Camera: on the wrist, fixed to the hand. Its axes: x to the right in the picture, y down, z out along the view.
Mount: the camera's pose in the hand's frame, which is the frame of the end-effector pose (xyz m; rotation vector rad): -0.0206 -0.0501 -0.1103 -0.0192 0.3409 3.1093
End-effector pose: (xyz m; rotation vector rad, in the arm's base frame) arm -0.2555 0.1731 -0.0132 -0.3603 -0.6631 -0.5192
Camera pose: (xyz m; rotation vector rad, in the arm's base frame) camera -0.2437 0.0872 -0.1003 -0.7941 0.7206 2.3193
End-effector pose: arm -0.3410 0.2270 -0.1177 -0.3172 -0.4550 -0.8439
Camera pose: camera -0.3631 0.1600 -0.2183 -0.4465 0.6171 2.1185
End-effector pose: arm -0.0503 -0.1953 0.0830 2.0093 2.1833 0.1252
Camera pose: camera -0.1179 -0.2142 0.1838 -2.1298 1.9203 -0.4787
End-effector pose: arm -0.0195 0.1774 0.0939 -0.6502 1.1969 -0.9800
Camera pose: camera -0.1403 0.1812 0.1159 1.4546 0.9351 1.6190
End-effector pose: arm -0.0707 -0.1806 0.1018 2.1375 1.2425 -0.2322
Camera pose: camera -0.1411 -0.1108 0.1744 1.4793 -2.3562 1.2608
